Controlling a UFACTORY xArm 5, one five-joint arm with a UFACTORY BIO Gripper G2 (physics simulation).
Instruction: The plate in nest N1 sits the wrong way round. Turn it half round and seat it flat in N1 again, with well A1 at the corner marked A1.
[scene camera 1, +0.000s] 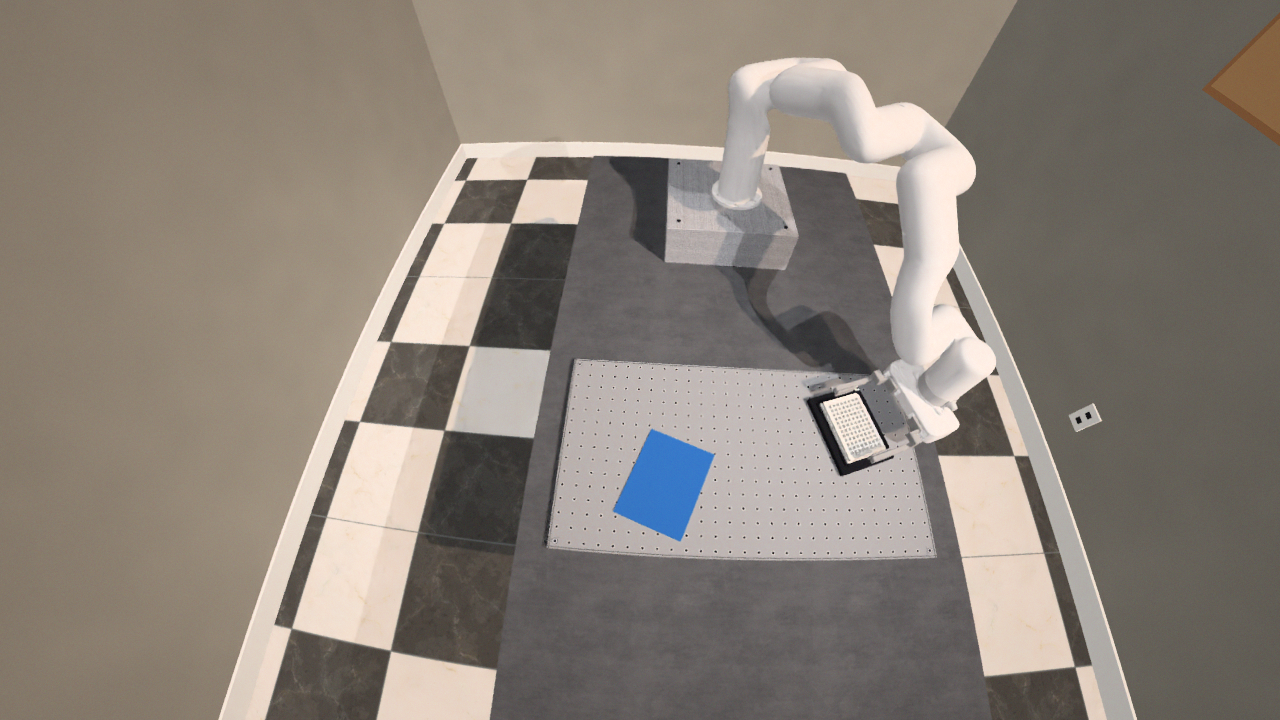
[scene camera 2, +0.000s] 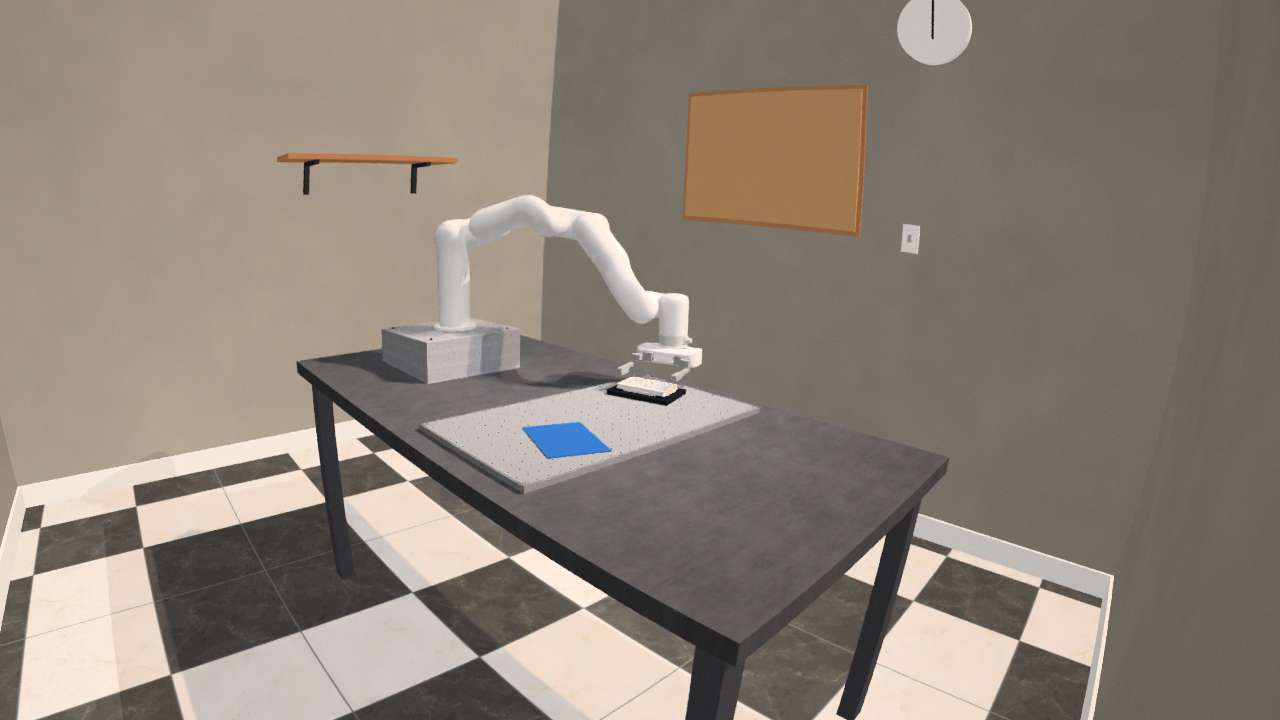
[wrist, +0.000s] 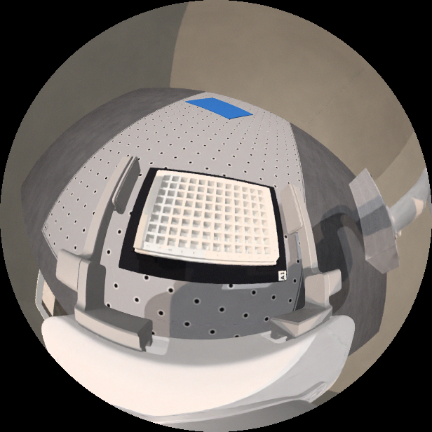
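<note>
The white many-welled plate (scene camera 1: 853, 427) (scene camera 2: 646, 386) (wrist: 210, 215) lies in the black nest (scene camera 1: 830, 438) (scene camera 2: 637, 395) (wrist: 200, 273), at the right of the perforated board. In the wrist view a black strip of nest shows along the plate's near long side; I cannot tell if the plate is fully flat. The A1 label (wrist: 282, 275) is at the nest's near right corner. The plate's own lettering is too small to read, so well A1 cannot be picked out. My gripper (scene camera 1: 841, 425) (scene camera 2: 651, 371) (wrist: 210, 197) is open and empty, slightly above the plate, its fingers beyond the two short ends.
A flat blue rectangle (scene camera 1: 664, 484) (scene camera 2: 567, 439) (wrist: 220, 107) lies on the perforated board (scene camera 1: 769, 510) (scene camera 2: 487, 447) (wrist: 165, 140), well away from the nest. The arm's grey base block (scene camera 1: 729, 247) (scene camera 2: 465, 356) (wrist: 375, 220) stands at the back of the table.
</note>
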